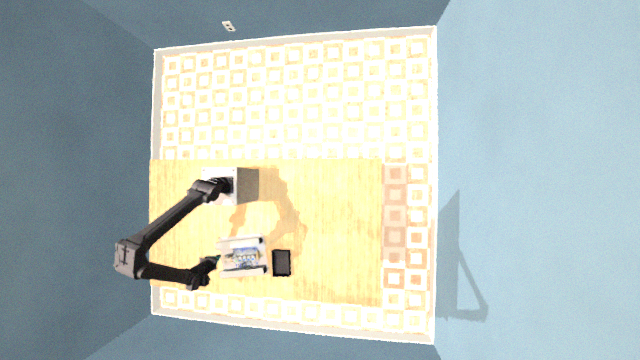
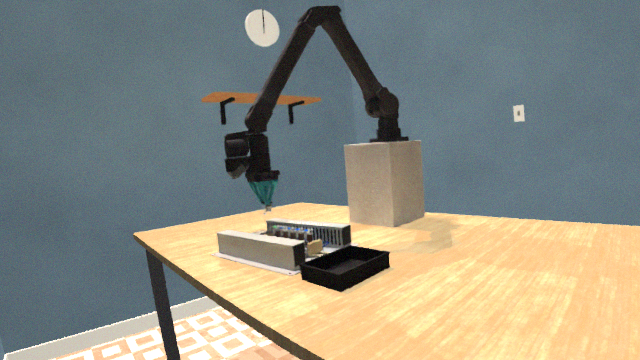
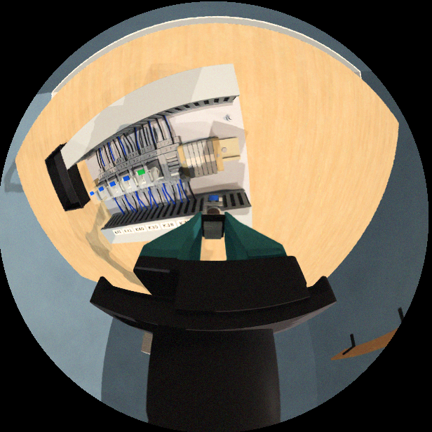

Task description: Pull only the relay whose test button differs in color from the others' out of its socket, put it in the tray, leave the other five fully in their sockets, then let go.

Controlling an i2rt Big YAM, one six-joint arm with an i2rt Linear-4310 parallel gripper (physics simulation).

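Places are measured from the arm's base along level axes (x back, y right, z up), in centimetres.
Pixels of known places: gripper, between the fingertips: (image 1: 217, 257) (image 2: 265, 204); arm's base, origin of its link: (image 1: 222, 184) (image 2: 389, 142).
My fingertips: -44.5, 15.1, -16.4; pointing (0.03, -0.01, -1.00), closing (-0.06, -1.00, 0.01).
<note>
Ahead of a thing's pixels: the offset from my fingertips to its top centre, as dx, dy, dz.
My gripper (image 1: 218, 258) (image 2: 268, 207) (image 3: 212, 217) is shut on a relay with a blue test button (image 3: 213, 198), held above the panel's near wire duct, clear of the sockets. The relay with the green test button (image 3: 141, 172) sits in the socket row beside a grey socket (image 3: 166, 162) with no relay in it. Several relays with blue buttons (image 3: 126, 178) sit in line beyond the green one; how fully they are seated is too small to tell. The black tray @[-6.1, -36.7, -8.4] (image 1: 281, 263) (image 2: 322, 279) (image 3: 60, 184) stands beside the panel's far end, and no relay shows in it.
The white panel (image 3: 200, 120) carries raised wire ducts @[-11.9, -11.6, -5.7] (image 2: 260, 248) (image 3: 165, 95) on both sides of the row, with wires between. Tan terminal blocks (image 3: 200, 158) stand at the end by my gripper. The arm's grey pedestal (image 1: 247, 186) (image 2: 370, 182) stands on the table behind.
</note>
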